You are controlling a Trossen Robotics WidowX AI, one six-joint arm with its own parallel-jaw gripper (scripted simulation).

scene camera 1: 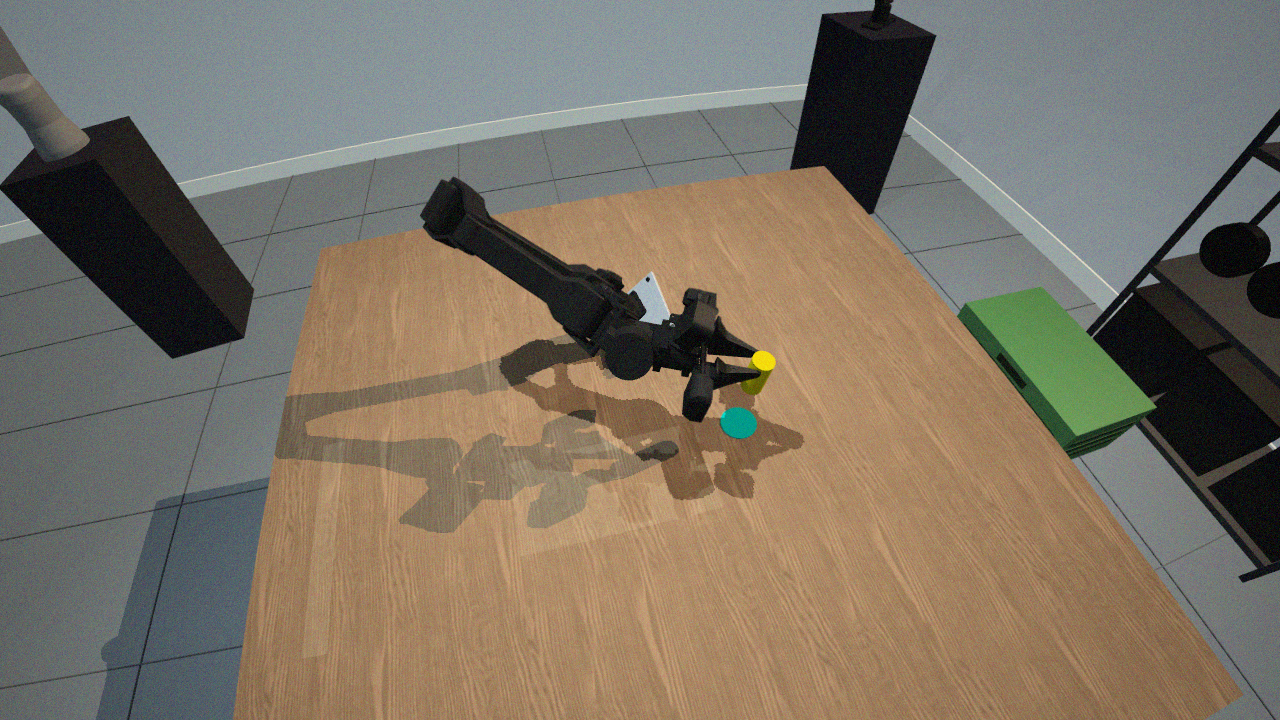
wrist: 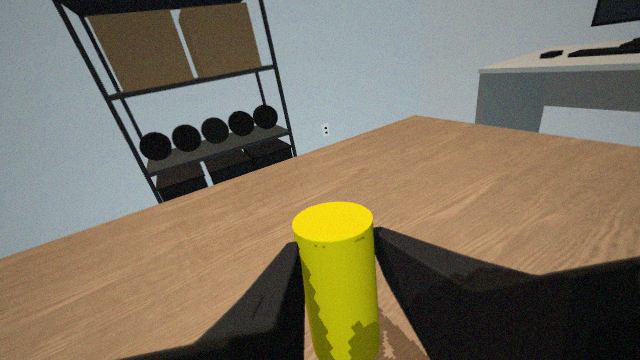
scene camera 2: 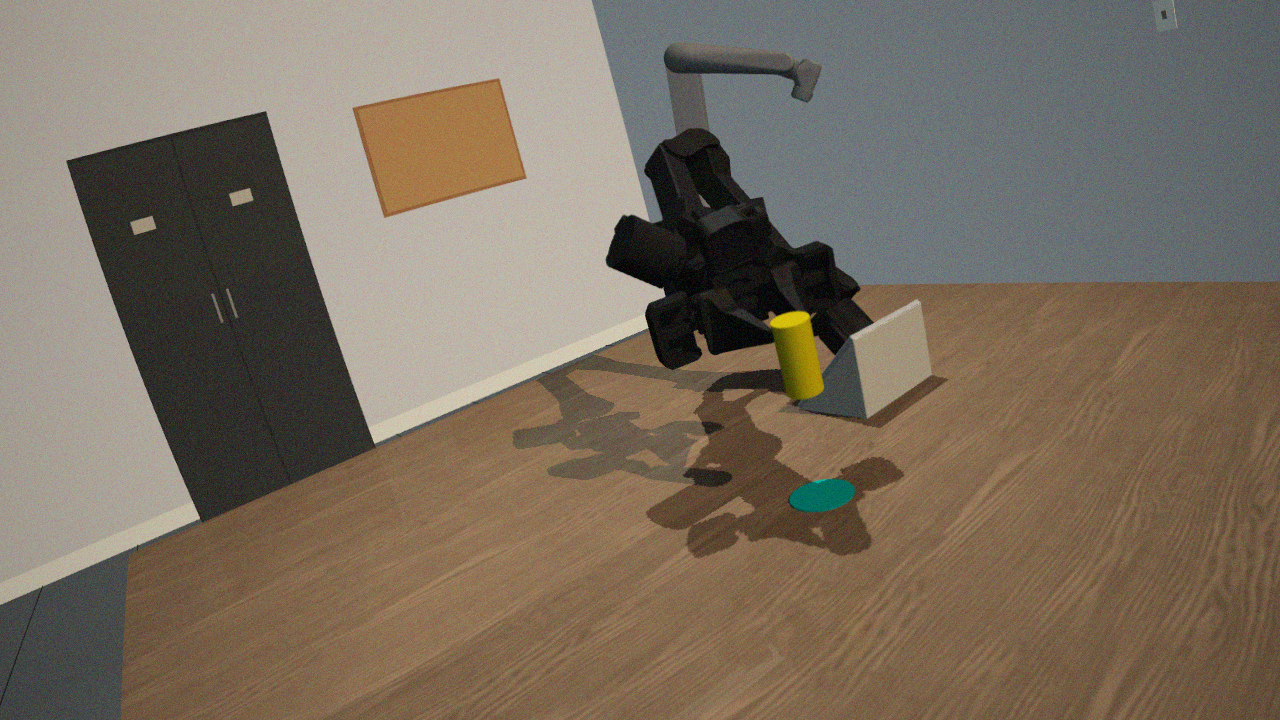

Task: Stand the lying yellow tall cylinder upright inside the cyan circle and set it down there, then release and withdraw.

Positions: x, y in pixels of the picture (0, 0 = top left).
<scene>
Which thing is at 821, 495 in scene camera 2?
A cyan circle.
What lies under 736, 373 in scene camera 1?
The gripper.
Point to a cyan circle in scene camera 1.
739, 423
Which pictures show the gripper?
Scene camera 1, the wrist view and scene camera 2: all of them.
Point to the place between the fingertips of the gripper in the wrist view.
At 335, 244
</scene>
